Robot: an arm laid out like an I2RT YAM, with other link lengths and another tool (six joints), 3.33 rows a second.
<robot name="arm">
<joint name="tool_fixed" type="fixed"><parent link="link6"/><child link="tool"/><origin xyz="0.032 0.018 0.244" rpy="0.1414 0 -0.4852"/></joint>
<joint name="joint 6" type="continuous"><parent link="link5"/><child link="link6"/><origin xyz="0.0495 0 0.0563" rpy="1.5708 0 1.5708"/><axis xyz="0 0 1"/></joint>
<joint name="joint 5" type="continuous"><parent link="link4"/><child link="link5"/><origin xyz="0.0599 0.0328 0.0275" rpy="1.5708 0 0"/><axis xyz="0 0 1"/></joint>
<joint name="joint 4" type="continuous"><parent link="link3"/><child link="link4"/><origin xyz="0.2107 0.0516 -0.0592"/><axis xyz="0 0 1"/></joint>
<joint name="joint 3" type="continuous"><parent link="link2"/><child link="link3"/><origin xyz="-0.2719 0 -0.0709" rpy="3.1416 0 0"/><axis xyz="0 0 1"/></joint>
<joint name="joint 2" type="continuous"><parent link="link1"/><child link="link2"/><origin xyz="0.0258 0.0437 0.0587" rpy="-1.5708 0 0"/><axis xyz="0 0 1"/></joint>
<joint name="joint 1" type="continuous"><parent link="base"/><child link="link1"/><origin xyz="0 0 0.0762"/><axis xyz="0 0 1"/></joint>
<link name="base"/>
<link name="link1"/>
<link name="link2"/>
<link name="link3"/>
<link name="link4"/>
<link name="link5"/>
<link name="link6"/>
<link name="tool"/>
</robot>
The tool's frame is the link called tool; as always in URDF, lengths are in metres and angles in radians. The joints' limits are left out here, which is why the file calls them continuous.
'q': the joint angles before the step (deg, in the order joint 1, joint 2, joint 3, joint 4, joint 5, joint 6). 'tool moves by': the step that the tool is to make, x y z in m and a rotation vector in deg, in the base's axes. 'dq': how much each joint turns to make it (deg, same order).
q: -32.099 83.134 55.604 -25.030 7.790 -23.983
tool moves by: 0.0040 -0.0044 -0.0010 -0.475 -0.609 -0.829
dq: 0.305 0.883 -0.231 1.761 0.758 0.856
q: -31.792 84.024 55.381 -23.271 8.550 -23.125
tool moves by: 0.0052 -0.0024 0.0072 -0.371 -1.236 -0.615
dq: 0.316 -0.088 0.880 0.136 0.322 0.946
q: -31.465 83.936 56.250 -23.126 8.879 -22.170
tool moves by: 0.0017 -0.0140 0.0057 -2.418 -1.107 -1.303
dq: -0.326 0.215 -0.976 3.438 1.759 -0.214
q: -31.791 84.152 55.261 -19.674 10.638 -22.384
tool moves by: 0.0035 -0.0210 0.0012 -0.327 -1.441 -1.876
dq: -2.790 2.444 1.339 2.549 -0.995 -0.337
